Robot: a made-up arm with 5 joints.
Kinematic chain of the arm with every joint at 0, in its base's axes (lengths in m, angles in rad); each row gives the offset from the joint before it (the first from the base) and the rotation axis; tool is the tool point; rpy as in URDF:
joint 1: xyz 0.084 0 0.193 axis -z
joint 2: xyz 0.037 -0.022 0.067 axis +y
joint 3: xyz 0.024 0 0.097 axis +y
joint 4: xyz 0.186 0 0.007 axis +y
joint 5: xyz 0.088 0.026 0 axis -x
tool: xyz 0 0 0 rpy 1.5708 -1.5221 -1.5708
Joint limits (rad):
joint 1: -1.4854..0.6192
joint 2: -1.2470..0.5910
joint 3: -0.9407..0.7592
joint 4: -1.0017..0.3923
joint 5: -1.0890..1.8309
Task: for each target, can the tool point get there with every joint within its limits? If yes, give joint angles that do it. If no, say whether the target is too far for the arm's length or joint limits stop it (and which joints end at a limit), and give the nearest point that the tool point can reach.
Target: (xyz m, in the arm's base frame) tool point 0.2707 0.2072 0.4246
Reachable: yes | joints -0.8231 -0.4465 0.3469 -0.3887 1.2561
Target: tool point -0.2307 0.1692 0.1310
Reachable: no: joint limits stop it (at a limit: joint 1, joint 3, joint 4) | nearest point 0.0953 0.1792 0.0845 | short by 0.329 m
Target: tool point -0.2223 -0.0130 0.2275
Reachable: no: joint limits stop it (at a limit: joint 2, joint 3, joint 4) | nearest point -0.1643 -0.0105 0.4571 | short by 0.237 m
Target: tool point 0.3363 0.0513 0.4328
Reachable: yes | joints -0.1850 -0.6599 0.3429 0.1250 -0.4899
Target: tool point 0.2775 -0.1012 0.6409
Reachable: no: too far | nearest point 0.2578 -0.0909 0.5942 | short by 0.052 m
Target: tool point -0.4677 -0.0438 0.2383
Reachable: no: too far | nearest point -0.1638 -0.0197 0.4571 | short by 0.375 m
